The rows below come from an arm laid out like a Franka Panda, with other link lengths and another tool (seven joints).
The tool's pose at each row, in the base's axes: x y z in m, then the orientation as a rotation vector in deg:
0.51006, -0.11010, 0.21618, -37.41, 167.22, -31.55
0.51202, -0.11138, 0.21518, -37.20, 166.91, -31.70
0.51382, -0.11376, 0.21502, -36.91, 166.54, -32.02
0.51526, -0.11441, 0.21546, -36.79, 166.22, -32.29
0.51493, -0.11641, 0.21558, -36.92, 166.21, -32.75
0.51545, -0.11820, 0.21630, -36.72, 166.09, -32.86
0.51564, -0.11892, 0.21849, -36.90, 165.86, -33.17
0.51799, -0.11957, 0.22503, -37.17, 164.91, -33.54
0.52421, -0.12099, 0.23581, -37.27, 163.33, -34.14
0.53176, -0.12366, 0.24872, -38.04, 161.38, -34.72
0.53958, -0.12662, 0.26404, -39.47, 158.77, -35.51
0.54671, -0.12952, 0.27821, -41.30, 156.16, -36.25
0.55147, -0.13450, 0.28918, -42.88, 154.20, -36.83
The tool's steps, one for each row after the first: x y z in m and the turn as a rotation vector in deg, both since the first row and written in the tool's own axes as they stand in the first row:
-0.00120, -0.00148, 0.00169, 0.20, -0.26, 0.14
-0.00180, -0.00413, 0.00292, 0.53, -0.52, 0.32
-0.00283, -0.00541, 0.00298, 0.81, -0.74, 0.39
-0.00168, -0.00701, 0.00346, 1.07, -0.60, 0.28
-0.00139, -0.00899, 0.00346, 1.19, -0.69, 0.41
-0.00130, -0.01047, 0.00169, 1.44, -0.79, 0.27
-0.00326, -0.01435, -0.00377, 1.94, -1.52, 0.09
-0.00847, -0.02196, -0.01224, 2.81, -2.77, 0.02
-0.01439, -0.03194, -0.02206, 3.74, -4.30, -0.51
-0.02047, -0.04314, -0.03398, 4.97, -6.29, -1.52
-0.02593, -0.05361, -0.04497, 6.14, -8.23, -2.84
-0.02829, -0.06371, -0.05272, 7.02, -9.62, -4.00

